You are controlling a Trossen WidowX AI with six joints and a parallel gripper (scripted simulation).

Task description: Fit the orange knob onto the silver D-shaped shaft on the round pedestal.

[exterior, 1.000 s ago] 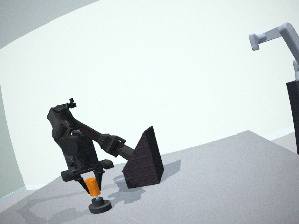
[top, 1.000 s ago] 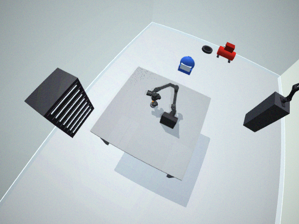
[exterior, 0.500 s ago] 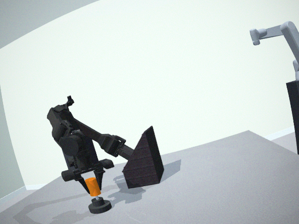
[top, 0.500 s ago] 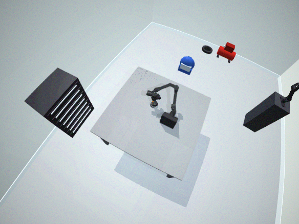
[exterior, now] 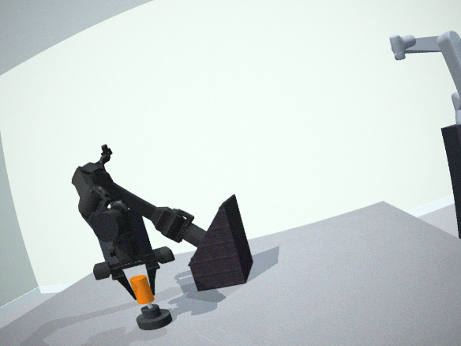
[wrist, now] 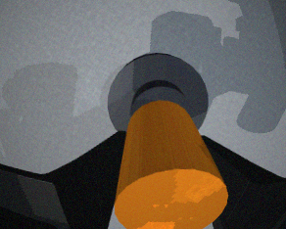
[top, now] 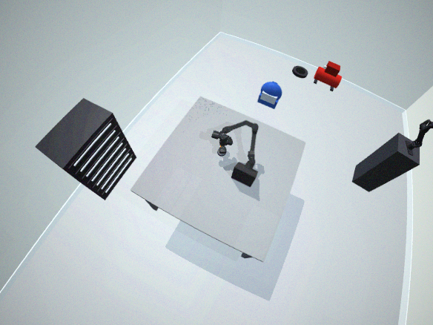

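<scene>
Right now the orange knob is 30 mm above my gripper tip. The rest, counted from my gripper tip: dark round pedestal (40 mm below).
</scene>
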